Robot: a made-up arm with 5 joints. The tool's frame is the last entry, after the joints. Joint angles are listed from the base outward. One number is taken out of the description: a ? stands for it. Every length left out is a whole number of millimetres.
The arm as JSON. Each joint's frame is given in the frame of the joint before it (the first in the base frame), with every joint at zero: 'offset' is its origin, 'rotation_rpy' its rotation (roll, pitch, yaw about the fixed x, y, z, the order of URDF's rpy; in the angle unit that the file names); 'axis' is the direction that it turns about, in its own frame. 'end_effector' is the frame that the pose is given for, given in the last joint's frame.
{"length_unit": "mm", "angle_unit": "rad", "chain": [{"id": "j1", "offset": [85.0, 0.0, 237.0], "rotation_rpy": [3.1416, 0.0, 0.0], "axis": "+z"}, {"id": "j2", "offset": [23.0, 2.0, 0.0], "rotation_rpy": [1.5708, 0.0, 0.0], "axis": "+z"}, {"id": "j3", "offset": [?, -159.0, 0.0], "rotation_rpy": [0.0, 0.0, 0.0], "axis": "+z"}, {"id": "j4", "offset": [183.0, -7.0, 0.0], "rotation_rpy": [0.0, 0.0, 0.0], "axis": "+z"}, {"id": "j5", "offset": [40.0, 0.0, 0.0], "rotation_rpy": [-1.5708, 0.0, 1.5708], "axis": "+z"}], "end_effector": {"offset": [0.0, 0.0, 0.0], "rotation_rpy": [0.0, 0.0, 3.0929]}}
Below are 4 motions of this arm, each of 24 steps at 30 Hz.
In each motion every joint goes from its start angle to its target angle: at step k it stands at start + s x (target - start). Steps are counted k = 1, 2, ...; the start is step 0. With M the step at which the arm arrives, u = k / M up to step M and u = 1 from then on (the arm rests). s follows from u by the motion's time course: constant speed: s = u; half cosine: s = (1 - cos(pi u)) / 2; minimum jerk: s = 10 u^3 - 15 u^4 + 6 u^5.
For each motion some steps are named. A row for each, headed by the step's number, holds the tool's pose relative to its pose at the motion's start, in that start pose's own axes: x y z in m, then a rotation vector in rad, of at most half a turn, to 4 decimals.
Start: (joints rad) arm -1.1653 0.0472 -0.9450 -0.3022 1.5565
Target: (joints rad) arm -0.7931 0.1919 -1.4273 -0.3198 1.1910
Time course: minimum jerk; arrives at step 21
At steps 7, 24:
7: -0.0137 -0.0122 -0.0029 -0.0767 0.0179 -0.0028
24: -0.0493 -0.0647 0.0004 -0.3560 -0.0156 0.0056

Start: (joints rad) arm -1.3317 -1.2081 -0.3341 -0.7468 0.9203
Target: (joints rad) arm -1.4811 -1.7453 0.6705 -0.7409 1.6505
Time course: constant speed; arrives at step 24
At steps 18, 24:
18: -0.0050 -0.0097 0.0806 0.3015 0.2007 0.4451
24: -0.0034 -0.0119 0.1163 0.4293 0.2239 0.5825

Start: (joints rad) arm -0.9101 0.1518 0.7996 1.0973 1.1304
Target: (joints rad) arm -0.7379 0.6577 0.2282 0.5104 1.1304
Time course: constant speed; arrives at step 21
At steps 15, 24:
15: 0.0092 -0.0836 0.0052 -0.3967 -0.2452 -0.1204
24: 0.0074 -0.1160 0.0030 -0.5620 -0.3291 -0.1733

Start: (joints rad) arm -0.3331 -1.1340 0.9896 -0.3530 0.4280
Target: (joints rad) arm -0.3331 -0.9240 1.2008 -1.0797 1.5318
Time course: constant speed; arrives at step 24
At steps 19, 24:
19: -0.0335 0.0134 0.0034 -0.1819 -0.1710 0.8695
24: -0.0414 0.0165 0.0073 -0.2579 -0.1919 1.0948

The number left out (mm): 40.0
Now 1 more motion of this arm.
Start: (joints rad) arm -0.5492 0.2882 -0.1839 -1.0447 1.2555
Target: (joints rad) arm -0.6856 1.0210 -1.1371 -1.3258 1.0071
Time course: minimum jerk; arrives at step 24
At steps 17, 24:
17: 0.0182 0.0698 -0.0008 -0.3587 -0.2351 -0.3138
24: 0.0229 0.0796 0.0067 -0.4204 -0.2814 -0.3711

